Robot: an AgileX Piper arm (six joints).
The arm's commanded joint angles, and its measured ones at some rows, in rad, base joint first. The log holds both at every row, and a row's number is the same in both.
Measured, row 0:
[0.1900 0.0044 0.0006 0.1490 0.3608 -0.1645]
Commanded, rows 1 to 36:
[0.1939 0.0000 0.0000 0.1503 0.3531 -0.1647]
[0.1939 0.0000 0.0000 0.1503 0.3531 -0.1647]
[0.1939 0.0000 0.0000 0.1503 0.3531 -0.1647]
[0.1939 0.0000 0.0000 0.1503 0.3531 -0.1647]
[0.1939 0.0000 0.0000 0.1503 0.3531 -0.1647]
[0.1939 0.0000 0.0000 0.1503 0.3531 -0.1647]
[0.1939 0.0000 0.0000 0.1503 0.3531 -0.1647]
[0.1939 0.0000 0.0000 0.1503 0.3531 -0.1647]
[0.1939 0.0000 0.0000 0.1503 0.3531 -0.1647]
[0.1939 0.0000 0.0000 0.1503 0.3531 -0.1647]
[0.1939 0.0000 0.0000 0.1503 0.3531 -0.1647]
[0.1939 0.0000 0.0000 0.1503 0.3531 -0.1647]
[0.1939 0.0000 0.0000 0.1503 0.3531 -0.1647]
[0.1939 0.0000 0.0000 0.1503 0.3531 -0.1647]
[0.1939 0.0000 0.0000 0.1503 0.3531 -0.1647]
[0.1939 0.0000 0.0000 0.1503 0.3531 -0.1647]
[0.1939 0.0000 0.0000 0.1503 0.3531 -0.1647]
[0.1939 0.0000 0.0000 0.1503 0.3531 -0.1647]
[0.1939 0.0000 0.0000 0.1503 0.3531 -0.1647]
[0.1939 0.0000 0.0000 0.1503 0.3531 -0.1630]
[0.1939 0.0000 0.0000 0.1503 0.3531 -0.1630]
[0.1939 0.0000 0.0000 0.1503 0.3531 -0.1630]
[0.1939 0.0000 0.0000 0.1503 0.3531 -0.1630]
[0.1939 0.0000 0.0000 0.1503 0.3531 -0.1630]
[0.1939 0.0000 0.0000 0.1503 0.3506 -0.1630]
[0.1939 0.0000 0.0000 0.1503 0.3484 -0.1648]
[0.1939 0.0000 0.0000 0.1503 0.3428 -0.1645]
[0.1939 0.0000 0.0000 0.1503 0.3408 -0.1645]
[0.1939 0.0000 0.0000 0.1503 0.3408 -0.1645]
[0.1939 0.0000 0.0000 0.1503 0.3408 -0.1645]
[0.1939 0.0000 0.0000 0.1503 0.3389 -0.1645]
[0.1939 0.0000 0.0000 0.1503 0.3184 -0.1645]
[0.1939 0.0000 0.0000 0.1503 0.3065 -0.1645]
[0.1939 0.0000 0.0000 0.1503 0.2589 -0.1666]
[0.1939 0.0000 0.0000 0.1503 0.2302 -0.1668]
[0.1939 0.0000 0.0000 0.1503 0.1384 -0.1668]
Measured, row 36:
[0.1900 0.0044 0.0006 0.1513 0.3082 -0.1645]
